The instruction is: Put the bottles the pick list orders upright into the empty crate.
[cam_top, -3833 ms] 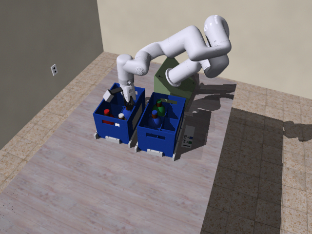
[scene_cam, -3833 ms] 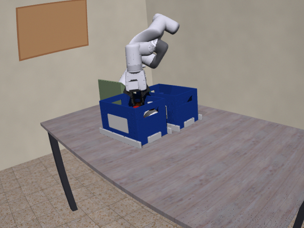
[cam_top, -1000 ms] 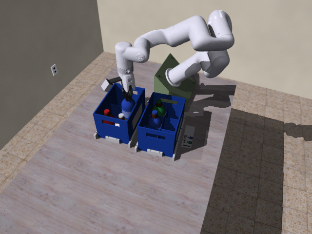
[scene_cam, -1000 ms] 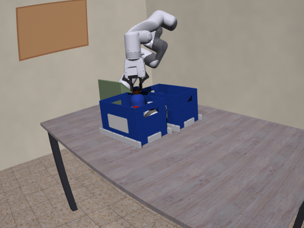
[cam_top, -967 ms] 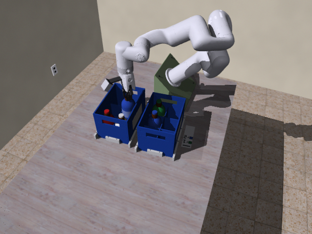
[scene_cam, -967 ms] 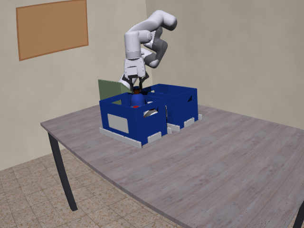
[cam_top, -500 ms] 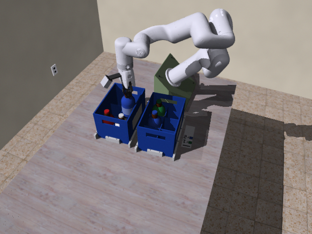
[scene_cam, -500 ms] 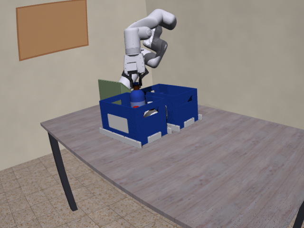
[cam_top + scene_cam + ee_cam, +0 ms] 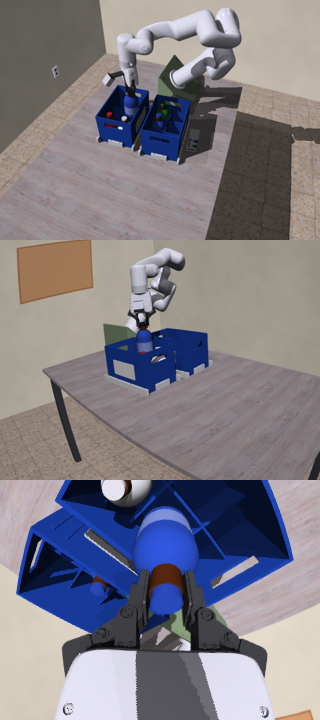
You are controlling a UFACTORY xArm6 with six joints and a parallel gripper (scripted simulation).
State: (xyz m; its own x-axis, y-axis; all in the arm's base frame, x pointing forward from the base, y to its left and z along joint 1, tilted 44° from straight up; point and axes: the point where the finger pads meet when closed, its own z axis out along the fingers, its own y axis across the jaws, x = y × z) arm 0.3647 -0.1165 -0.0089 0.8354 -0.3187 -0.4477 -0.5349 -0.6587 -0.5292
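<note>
The blue-labelled bottle lies 7 cm below my hand. Round my hand: white-labelled bottle: 18 cm below, 9 cm ahead, 2 cm to the left; then green-labelled bottle: 18 cm below, 13 cm to the left, 10 cm behind; then red-label bottle: 18 cm below, 10 cm ahead, 7 cm to the right.
</note>
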